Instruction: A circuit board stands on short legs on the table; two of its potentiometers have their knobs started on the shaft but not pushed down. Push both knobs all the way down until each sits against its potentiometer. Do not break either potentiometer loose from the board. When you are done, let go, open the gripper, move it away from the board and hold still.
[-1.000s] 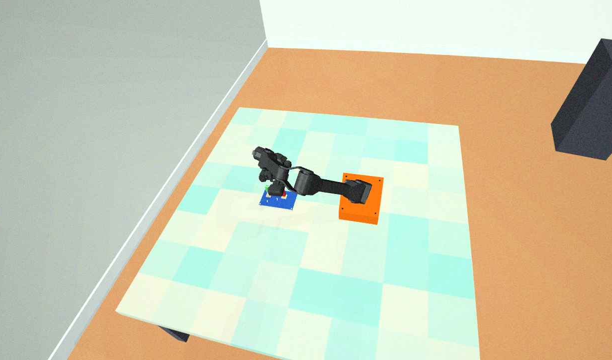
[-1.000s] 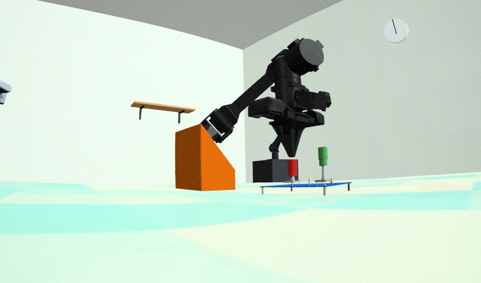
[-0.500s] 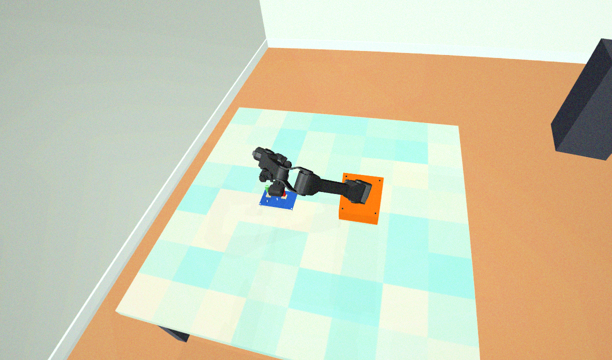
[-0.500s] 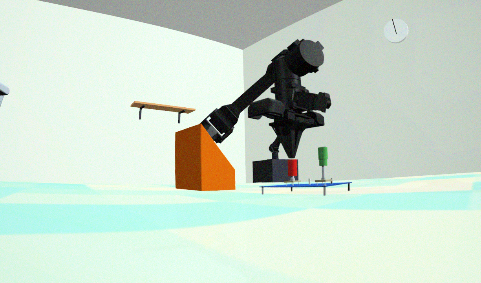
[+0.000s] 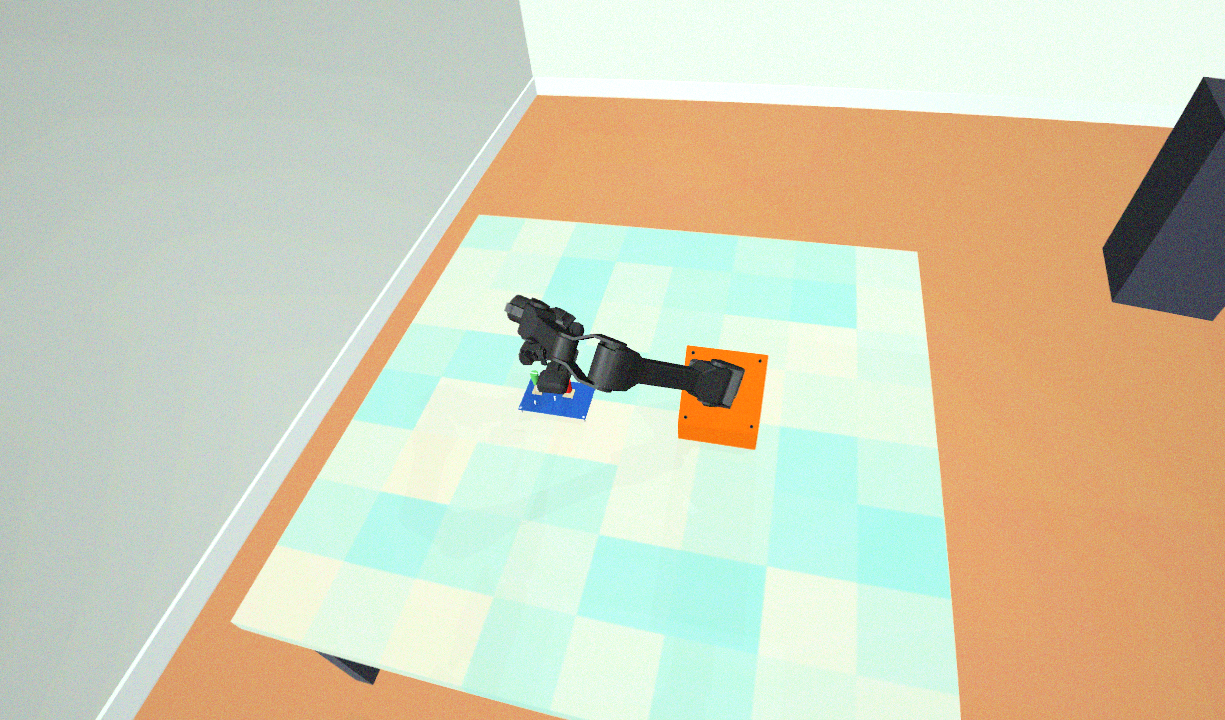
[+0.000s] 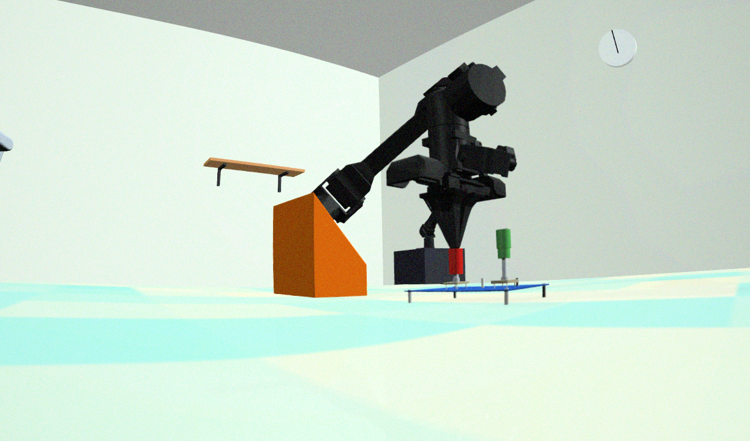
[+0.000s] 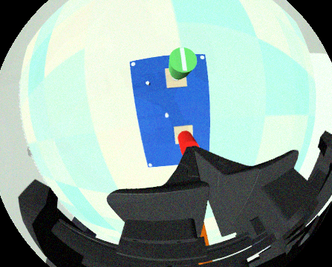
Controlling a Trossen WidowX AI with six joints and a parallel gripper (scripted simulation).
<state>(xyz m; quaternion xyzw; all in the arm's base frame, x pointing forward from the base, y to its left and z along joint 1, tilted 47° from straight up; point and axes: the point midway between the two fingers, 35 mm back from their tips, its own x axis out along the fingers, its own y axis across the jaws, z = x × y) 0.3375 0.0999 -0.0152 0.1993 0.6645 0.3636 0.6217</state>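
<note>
My gripper tip is now 20 mm above the red knob. Round my gripper tip: green knob: 70 mm ahead, 10 mm to the left.
</note>
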